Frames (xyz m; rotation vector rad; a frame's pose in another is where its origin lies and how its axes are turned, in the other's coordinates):
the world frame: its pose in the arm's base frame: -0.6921 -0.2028 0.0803 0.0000 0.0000 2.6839
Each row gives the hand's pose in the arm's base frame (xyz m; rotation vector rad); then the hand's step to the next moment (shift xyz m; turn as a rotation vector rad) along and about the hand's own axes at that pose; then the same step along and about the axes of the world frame.
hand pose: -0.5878 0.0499 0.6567 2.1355 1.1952 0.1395
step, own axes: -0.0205 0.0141 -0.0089 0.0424 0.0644 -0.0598
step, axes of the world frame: -0.0027 0.0172 0.0199 -0.0236 -0.0575 0.0752
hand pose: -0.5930 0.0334 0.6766 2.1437 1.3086 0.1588
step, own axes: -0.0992 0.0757 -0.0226 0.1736 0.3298 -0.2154
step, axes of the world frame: -0.0422 0.0881 0.0809 -0.1678 -0.2323 0.3212
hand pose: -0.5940 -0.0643 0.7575 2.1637 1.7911 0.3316
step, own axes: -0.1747 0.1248 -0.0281 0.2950 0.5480 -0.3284
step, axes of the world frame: -0.1465 0.1396 0.0770 -0.2881 -0.3948 0.5062
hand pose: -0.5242 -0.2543 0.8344 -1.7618 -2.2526 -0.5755
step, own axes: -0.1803 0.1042 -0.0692 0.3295 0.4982 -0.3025
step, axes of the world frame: -0.2013 0.0872 0.0061 -0.2247 -0.3987 0.4887
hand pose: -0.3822 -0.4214 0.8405 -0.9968 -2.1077 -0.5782
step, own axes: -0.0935 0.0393 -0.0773 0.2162 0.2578 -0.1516
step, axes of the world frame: -0.1250 0.0170 -0.0188 -0.0855 -0.2187 0.2847
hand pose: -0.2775 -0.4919 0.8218 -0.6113 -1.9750 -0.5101
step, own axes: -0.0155 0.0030 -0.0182 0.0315 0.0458 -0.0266
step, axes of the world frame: -0.0234 0.0012 -0.0055 -0.0180 -0.0389 0.0443
